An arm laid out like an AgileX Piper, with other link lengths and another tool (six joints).
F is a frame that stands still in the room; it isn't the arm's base.
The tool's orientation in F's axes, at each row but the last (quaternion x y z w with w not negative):
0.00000, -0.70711, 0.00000, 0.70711
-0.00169, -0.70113, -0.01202, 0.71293
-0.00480, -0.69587, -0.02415, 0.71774
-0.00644, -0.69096, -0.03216, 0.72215
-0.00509, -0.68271, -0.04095, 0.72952
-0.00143, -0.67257, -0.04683, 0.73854
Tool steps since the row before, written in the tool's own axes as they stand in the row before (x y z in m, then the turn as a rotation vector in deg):
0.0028, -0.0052, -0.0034, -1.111, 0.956, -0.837
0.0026, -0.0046, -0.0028, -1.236, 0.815, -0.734
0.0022, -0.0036, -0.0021, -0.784, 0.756, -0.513
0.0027, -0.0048, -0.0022, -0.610, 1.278, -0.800
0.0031, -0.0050, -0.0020, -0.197, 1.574, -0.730
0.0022, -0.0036, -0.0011, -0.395, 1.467, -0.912
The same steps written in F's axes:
0.0034, -0.0052, 0.0028, 0.837, 0.956, -1.111
0.0028, -0.0047, 0.0025, 0.729, 0.819, -1.236
0.0020, -0.0037, 0.0020, 0.520, 0.756, -0.779
0.0020, -0.0050, 0.0024, 0.842, 1.255, -0.600
0.0019, -0.0053, 0.0027, 0.819, 1.533, -0.169
0.0010, -0.0038, 0.0019, 0.974, 1.428, -0.390

